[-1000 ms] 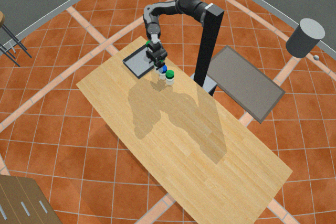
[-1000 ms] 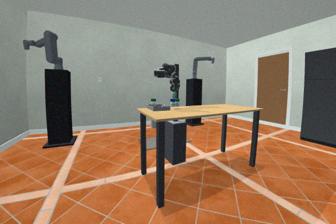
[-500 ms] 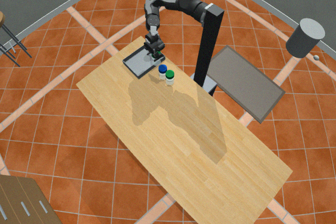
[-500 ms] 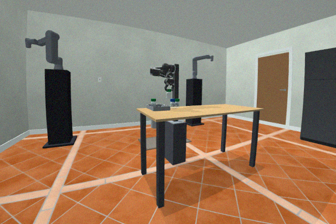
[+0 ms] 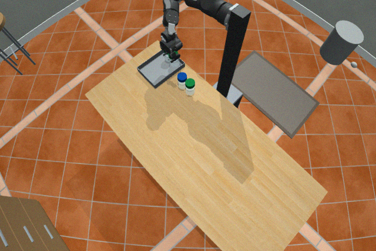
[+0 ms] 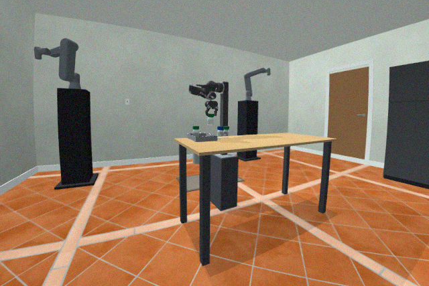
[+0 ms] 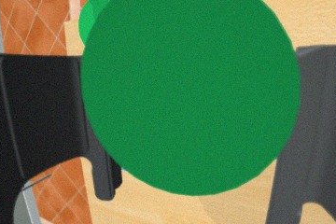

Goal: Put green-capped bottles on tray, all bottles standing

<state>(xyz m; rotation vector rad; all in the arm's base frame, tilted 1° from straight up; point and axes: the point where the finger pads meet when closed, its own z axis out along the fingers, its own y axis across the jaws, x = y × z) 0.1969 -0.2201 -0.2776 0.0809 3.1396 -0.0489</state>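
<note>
The tray lies 19 cm below my hand, 10 cm to the right of it and 1 cm ahead of it. From my hand the other things lie so: blue-capped bottle: 16 cm below, 9 cm to the left, 1 cm ahead.
</note>
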